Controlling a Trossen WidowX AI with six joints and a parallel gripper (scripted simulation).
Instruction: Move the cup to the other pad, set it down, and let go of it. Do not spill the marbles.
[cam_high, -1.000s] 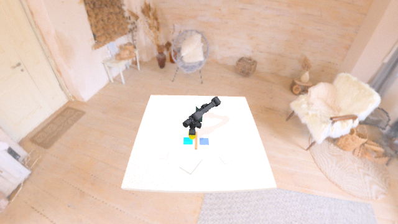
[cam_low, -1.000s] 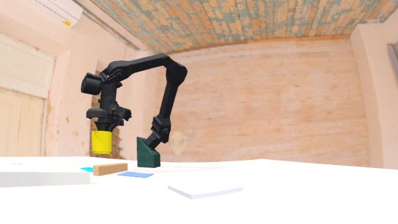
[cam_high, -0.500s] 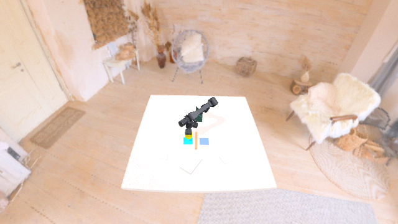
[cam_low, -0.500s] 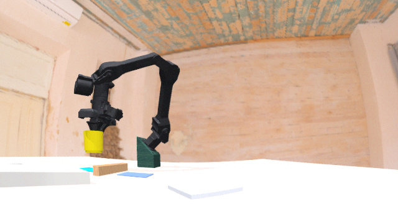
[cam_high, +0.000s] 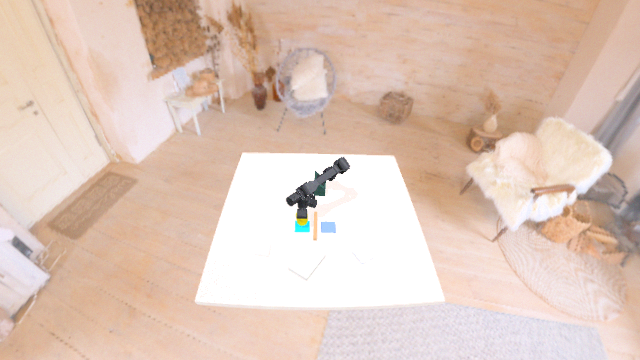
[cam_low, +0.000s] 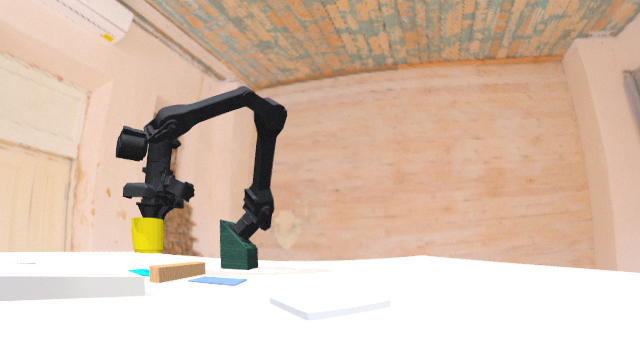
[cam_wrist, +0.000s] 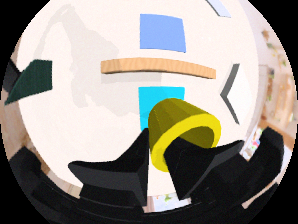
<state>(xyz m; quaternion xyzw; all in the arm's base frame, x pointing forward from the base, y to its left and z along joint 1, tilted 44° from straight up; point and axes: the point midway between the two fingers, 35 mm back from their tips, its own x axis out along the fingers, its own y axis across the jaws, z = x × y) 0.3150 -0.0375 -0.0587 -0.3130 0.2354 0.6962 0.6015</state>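
My gripper tip is 80 mm above the cyan pad and 30 mm short of it. Also, from my gripper tip: yellow cup (20 mm ahead); then wooden bar (80 mm to the left, 70 mm below, 20 mm ahead).
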